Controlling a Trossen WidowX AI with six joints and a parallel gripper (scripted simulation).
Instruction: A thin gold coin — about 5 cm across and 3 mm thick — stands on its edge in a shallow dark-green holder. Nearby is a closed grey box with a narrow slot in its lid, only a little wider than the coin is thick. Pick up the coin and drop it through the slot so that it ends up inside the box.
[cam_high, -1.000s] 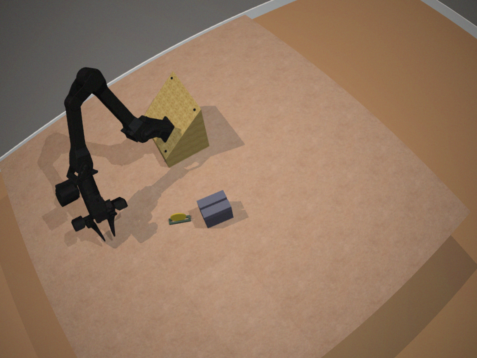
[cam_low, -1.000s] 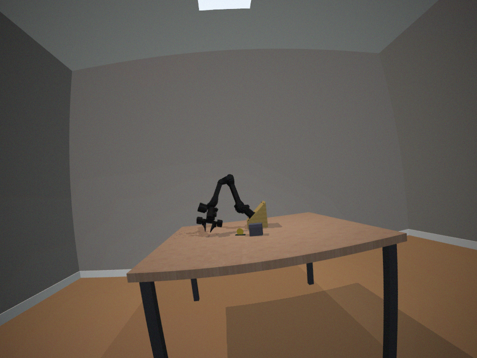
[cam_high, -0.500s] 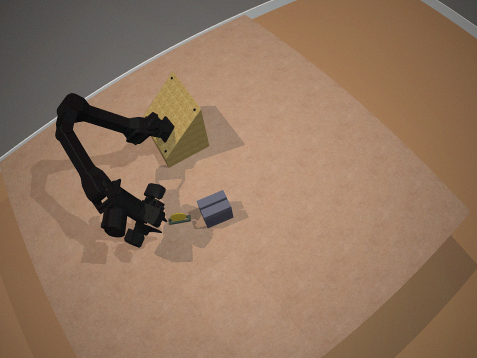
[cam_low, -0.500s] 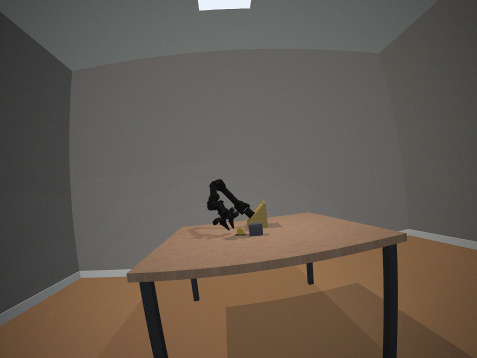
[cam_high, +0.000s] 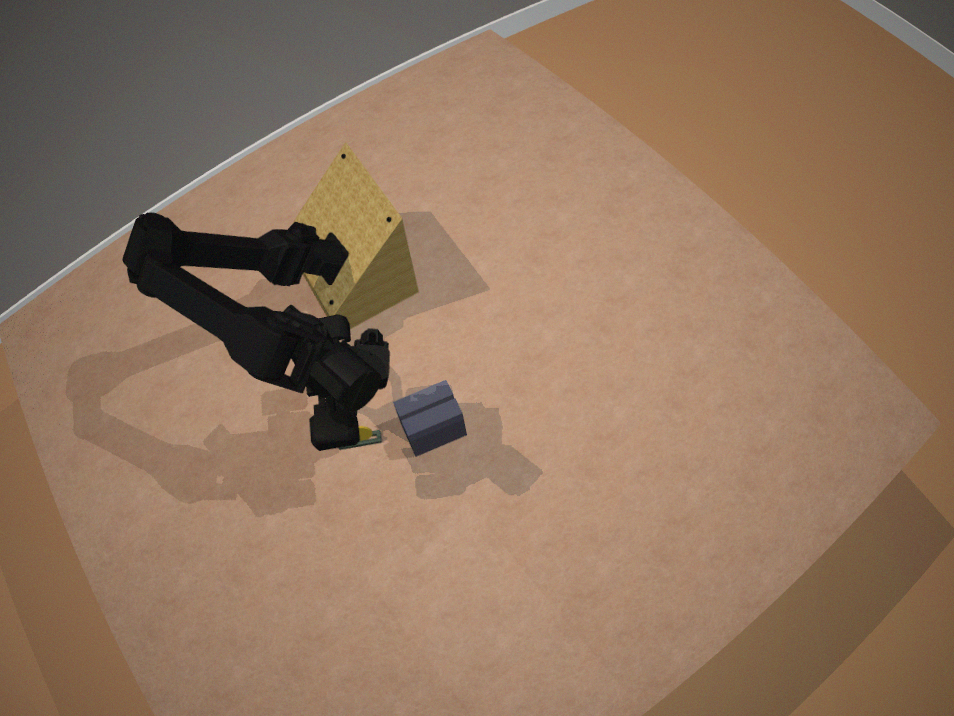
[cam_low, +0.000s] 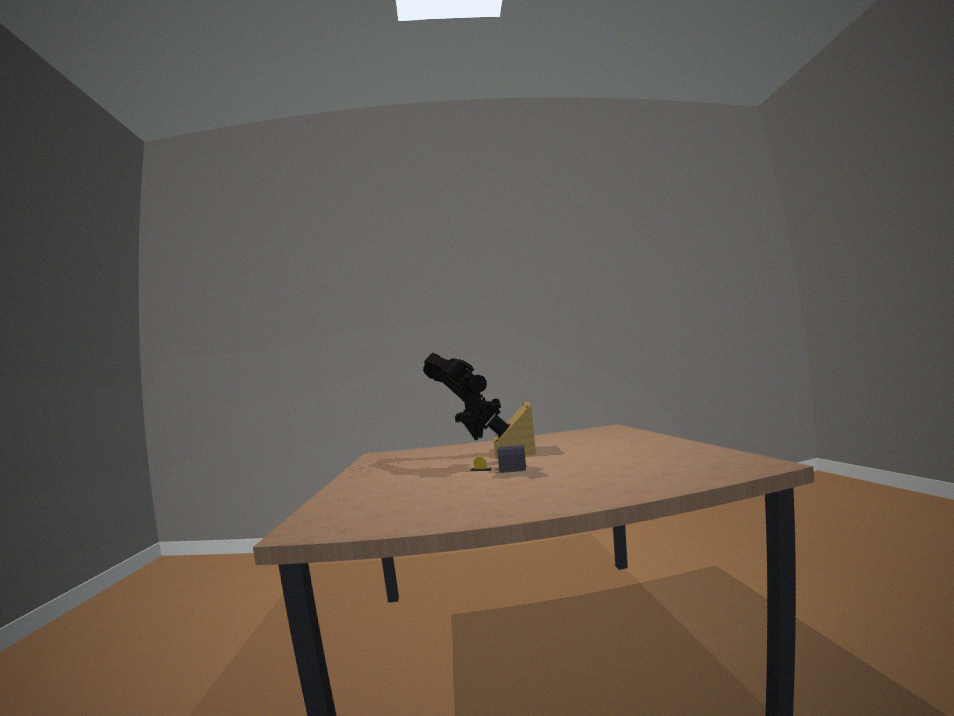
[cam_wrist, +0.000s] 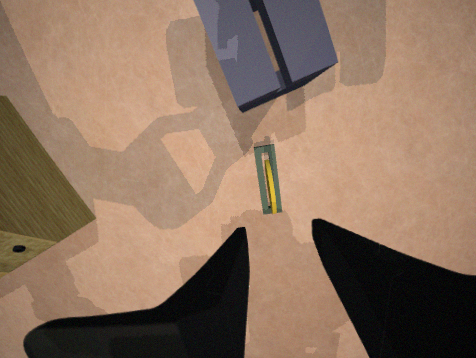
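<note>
Right now my gripper tip is 80 mm above the gold coin.
</note>
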